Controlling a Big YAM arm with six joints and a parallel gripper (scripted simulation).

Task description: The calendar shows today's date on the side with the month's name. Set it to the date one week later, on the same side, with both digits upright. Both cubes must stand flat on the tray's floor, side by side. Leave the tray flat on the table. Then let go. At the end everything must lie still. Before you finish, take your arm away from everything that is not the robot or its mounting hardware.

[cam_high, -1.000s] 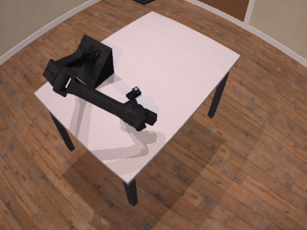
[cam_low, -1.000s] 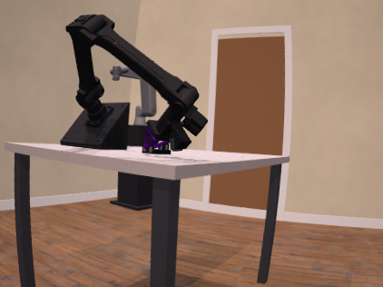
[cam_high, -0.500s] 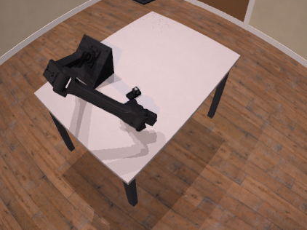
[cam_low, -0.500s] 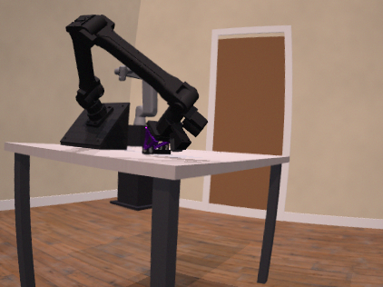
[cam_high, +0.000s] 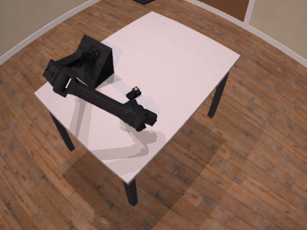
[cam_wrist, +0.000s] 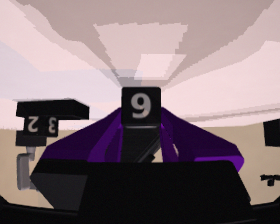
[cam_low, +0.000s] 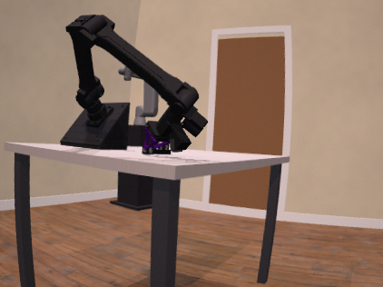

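The black date cube is 10 mm behind my hand and 10 mm below it. Also, from my hand: black tray (40 mm behind, 110 mm to the left, 20 mm below).
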